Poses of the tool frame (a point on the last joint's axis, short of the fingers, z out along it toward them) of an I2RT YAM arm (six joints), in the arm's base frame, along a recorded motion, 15 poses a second.
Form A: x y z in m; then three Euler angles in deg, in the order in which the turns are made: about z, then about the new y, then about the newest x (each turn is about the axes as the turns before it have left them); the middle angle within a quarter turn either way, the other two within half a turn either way.
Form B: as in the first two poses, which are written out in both.
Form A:
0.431 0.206 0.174 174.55 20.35 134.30
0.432 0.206 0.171 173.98 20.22 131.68
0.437 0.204 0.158 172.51 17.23 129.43
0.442 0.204 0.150 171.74 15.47 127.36
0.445 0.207 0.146 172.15 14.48 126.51
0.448 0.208 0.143 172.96 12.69 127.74
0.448 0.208 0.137 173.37 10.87 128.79
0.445 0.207 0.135 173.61 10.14 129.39
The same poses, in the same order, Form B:
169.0 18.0 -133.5 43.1 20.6 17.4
168.7 17.9 -131.0 43.2 20.6 17.1
171.4 16.7 -129.3 43.7 20.4 15.8
172.7 15.9 -127.5 44.2 20.4 15.0
173.0 14.9 -126.6 44.5 20.7 14.6
174.3 13.3 -127.9 44.8 20.8 14.3
175.7 12.0 -129.0 44.8 20.8 13.7
176.2 11.4 -129.6 44.5 20.7 13.5

